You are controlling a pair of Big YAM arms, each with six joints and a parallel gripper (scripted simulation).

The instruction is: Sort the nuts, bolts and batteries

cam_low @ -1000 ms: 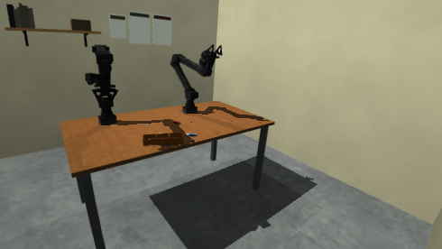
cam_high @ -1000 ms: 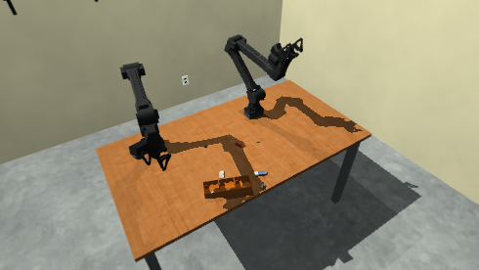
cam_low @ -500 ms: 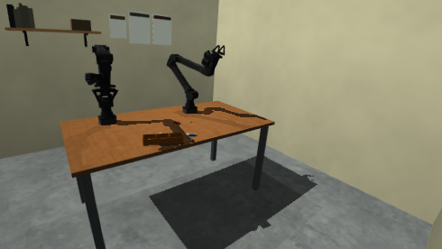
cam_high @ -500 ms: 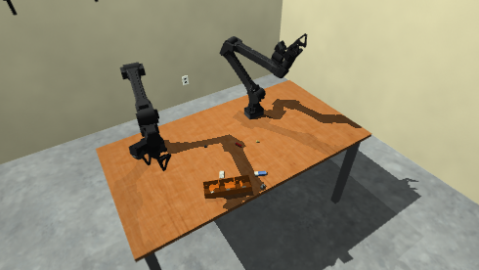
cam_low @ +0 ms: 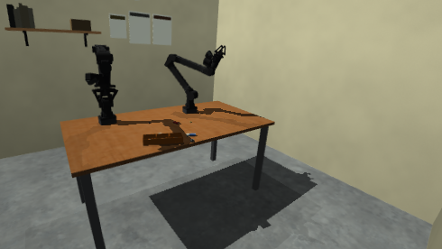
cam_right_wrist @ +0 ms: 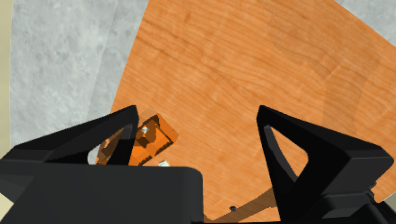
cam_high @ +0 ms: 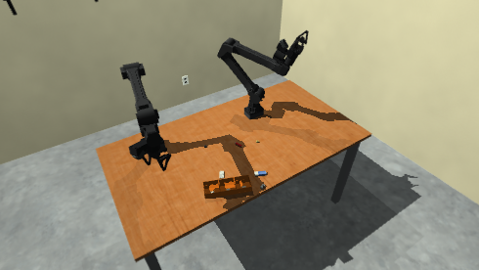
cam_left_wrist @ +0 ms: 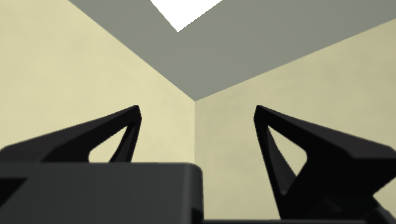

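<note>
The orange bin unit lies 320 mm to the left of my right hand, 270 mm below it and 50 mm ahead of it. Also, from my right hand: blue battery (520 mm to the left, 280 mm below, 50 mm ahead); then white domino (330 mm to the left, 280 mm below, 50 mm behind); then dark nut (340 mm to the left, 310 mm behind, 280 mm below).
</note>
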